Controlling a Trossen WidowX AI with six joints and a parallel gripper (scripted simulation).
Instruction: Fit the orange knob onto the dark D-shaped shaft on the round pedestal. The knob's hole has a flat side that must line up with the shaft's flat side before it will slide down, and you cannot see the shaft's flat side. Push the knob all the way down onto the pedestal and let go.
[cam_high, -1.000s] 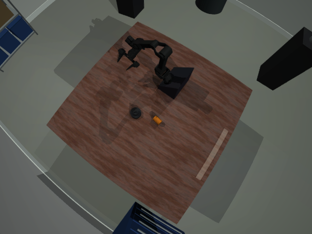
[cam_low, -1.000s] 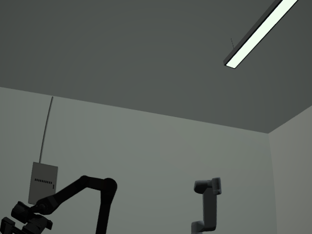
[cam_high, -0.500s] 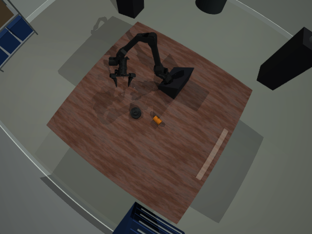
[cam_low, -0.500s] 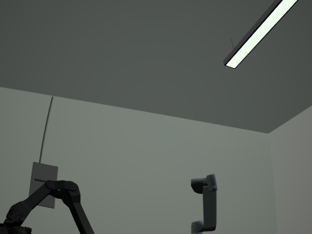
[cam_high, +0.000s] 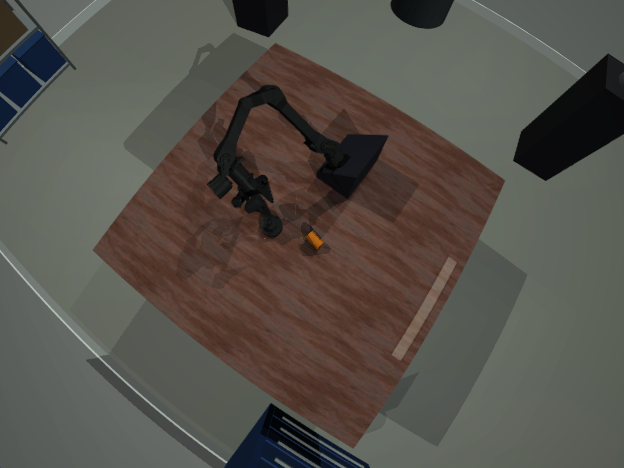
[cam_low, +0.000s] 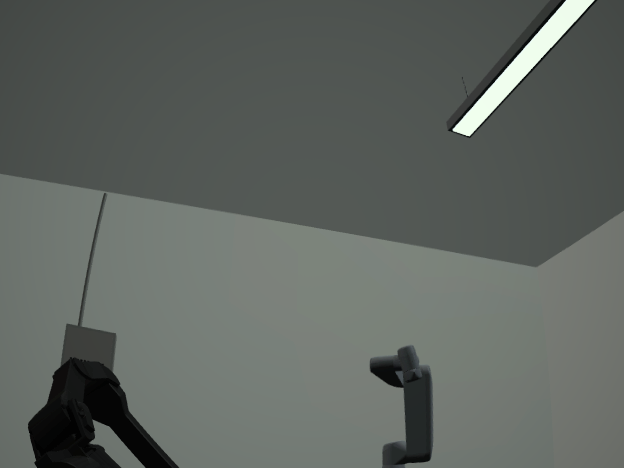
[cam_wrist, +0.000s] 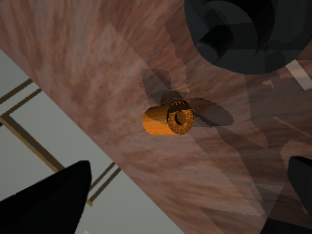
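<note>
Right now my gripper tip is 180 mm to the right of the orange knob and 100 mm above it. From my gripper tip the other things lie so: round pedestal 90 mm below, 30 mm ahead.
</note>
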